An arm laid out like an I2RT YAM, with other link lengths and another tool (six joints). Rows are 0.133 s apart.
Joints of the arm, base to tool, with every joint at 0 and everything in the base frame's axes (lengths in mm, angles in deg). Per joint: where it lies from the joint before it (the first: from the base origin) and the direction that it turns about. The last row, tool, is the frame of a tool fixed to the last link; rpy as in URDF.
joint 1: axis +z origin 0 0 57.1
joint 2: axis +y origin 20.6 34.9 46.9
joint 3: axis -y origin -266.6 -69.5 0
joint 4: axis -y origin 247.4 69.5 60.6
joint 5: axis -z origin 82.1 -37.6 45
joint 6: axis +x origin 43.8 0 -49.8
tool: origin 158 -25 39 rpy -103.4 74.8 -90
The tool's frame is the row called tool.
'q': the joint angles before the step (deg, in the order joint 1, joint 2, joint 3, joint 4, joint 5, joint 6). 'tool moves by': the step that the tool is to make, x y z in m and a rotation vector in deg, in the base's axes. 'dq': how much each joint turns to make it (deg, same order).
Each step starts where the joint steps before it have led.
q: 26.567 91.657 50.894 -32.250 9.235 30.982
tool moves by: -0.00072 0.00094 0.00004 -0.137 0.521 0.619
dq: 0.001 0.154 0.417 -0.700 -0.284 -0.567
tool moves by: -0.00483 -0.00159 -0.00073 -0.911 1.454 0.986
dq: 0.000 0.088 0.523 -1.988 -0.110 -1.006
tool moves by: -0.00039 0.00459 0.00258 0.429 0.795 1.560
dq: 0.000 -0.023 1.028 -1.378 -1.114 -1.333
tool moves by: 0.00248 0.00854 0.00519 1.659 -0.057 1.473
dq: -0.001 -0.415 0.940 -0.437 -1.793 -1.050
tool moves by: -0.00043 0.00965 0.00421 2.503 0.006 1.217
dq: -0.001 -0.940 0.151 0.068 -2.492 -0.547
